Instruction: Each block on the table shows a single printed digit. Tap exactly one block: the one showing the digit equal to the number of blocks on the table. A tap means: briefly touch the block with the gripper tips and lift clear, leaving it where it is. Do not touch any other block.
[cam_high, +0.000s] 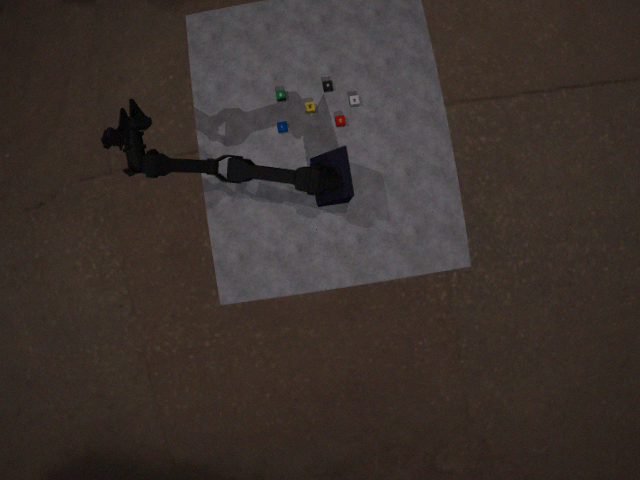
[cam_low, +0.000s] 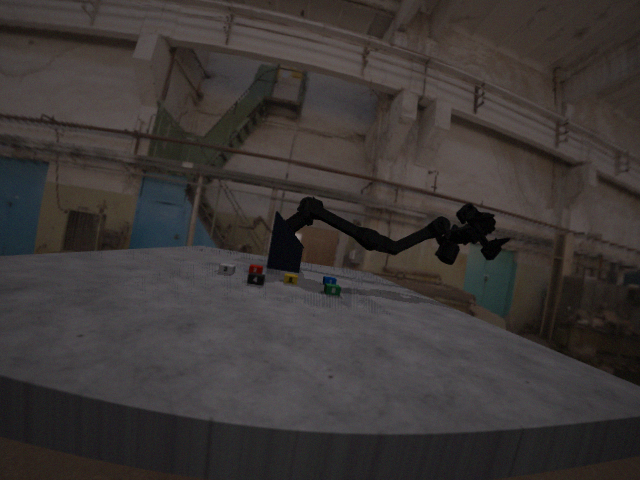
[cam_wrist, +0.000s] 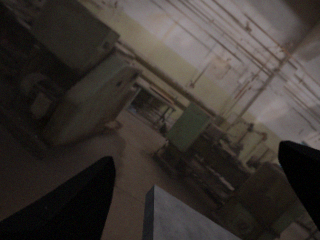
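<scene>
My gripper tip is now 50 mm past the yellow block, 560 mm to the left of it and 220 mm above it. Also, from my gripper tip: blue block 100 mm behind, 450 mm to the right, 220 mm below; then black block 20 mm ahead, 630 mm to the right, 220 mm below; then green block 10 mm ahead, 460 mm to the right, 220 mm below.
</scene>
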